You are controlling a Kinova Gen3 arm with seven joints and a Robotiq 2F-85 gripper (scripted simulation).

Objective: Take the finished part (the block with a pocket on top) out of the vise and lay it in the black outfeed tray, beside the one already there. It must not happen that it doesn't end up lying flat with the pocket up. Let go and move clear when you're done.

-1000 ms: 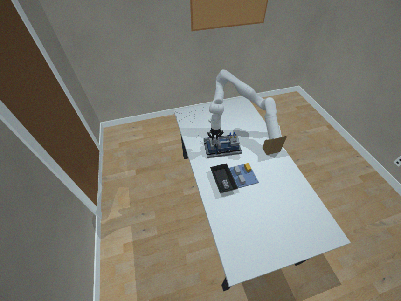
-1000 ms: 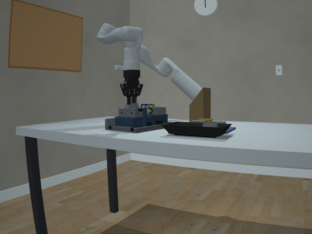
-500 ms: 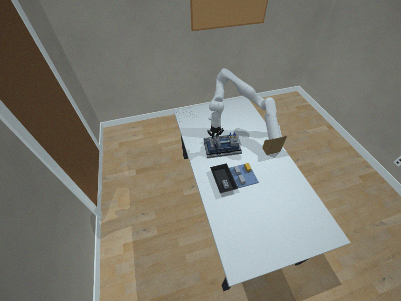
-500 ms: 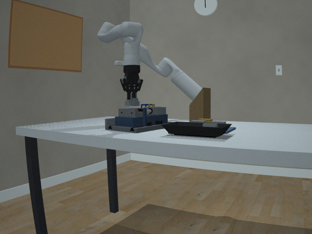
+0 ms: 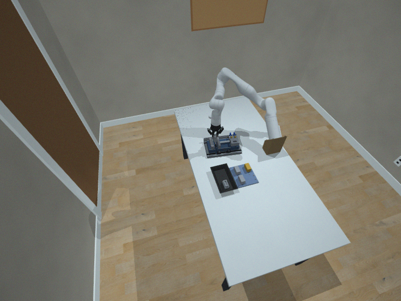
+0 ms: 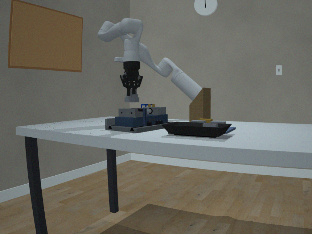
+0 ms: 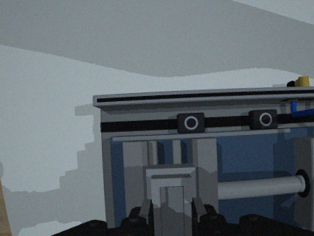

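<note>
The vise is 13 cm below my hand, 7 cm behind it and 2 cm to the left of it. Round my hand: yellow block 29 cm to the left, 17 cm behind, 14 cm below; then blue plate 33 cm to the left, 16 cm below, 12 cm behind.
</note>
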